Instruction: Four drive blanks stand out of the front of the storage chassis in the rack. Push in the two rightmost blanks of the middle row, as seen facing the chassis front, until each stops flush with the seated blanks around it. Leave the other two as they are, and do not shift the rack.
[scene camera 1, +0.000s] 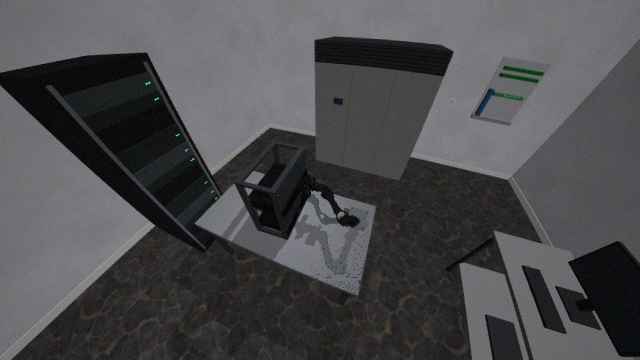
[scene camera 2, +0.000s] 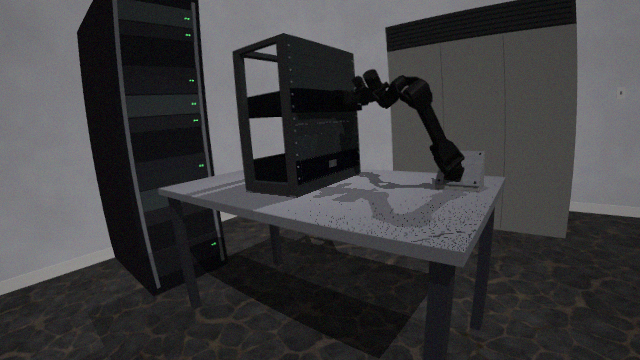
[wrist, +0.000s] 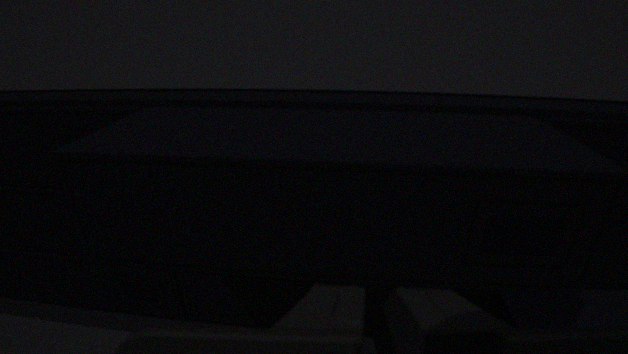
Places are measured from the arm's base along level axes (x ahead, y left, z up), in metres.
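Pixels of known places: gripper, between the fingertips: (scene camera 2: 339, 101) (wrist: 362, 248); arm's base, origin of its link: (scene camera 1: 354, 220) (scene camera 2: 454, 173).
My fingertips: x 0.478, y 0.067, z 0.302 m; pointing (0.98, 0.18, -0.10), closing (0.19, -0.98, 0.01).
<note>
For each thing: its top centre in the pictures, then the offset to it from my fingertips. "pt": a spot on its surface instead. Level surfaces: height alone.
- storage chassis, a spot on its surface: (scene camera 2: 315, 100) pt dx -0.022, dy +0.177, dz +0.002 m
- drive blank, centre of its top: (wrist: 336, 92) dx +0.023, dy +0.013, dz +0.044 m
- white table, height of its surface: dz -0.357 m
The rack (scene camera 1: 276, 187) (scene camera 2: 291, 120) stands upright on the table. The storage chassis (scene camera 2: 315, 100) is the black band across its upper half. In the wrist view a drive blank (wrist: 320, 137) stands out, with its top face showing as a dim bluish band above a near-black front. Which blank it is, how far it stands out and the other blanks are too dark to tell. My gripper (wrist: 380, 289) is shut and empty, its fingertips low in front of that dark front. In scene view 2 it is at the right part of the chassis front; contact cannot be told.
The rack stands on a white table (scene camera 1: 320, 265) (scene camera 2: 400, 240). The arm's base plate (scene camera 2: 474, 169) is at the table's right end. Below the chassis, the rack front holds grey panels and a black unit (scene camera 2: 325, 165). A tall server cabinet (scene camera 1: 125, 140) (scene camera 2: 160, 150) stands behind the left end.
</note>
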